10 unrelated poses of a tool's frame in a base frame.
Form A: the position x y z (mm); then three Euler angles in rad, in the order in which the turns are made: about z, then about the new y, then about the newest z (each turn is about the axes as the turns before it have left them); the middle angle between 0 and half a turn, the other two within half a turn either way.
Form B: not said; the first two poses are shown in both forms.
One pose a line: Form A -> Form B
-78 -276 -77 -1.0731 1.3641 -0.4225 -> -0.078 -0.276 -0.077 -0.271 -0.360 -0.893 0.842 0.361 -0.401
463 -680 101 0.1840 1.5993 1.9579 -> 0.463 -0.680 0.101 -0.159 0.912 0.377 0.095 -0.366 0.926
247 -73 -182 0.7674 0.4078 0.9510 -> 0.247 -0.073 -0.182 -0.181 0.956 -0.230 -0.941 -0.101 0.323
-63 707 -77 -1.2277 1.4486 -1.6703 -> -0.063 0.707 -0.077 -0.941 -0.323 0.099 -0.053 -0.148 -0.988
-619 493 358 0.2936 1.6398 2.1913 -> -0.619 0.493 0.358 -0.197 0.790 0.580 0.222 -0.540 0.812
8 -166 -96 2.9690 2.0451 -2.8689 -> 0.008 -0.166 -0.096 -0.387 0.341 0.857 0.287 0.928 -0.240
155 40 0 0.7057 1.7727 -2.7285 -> 0.155 0.040 0.000 0.400 -0.186 0.897 0.533 -0.749 -0.393
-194 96 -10 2.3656 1.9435 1.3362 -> -0.194 0.096 -0.010 -0.621 -0.753 -0.216 -0.416 0.082 0.906
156 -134 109 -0.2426 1.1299 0.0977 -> 0.156 -0.134 0.109 0.436 -0.007 -0.900 0.199 0.976 0.088
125 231 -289 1.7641 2.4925 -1.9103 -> 0.125 0.231 -0.289 0.874 0.441 0.201 0.471 -0.673 -0.570
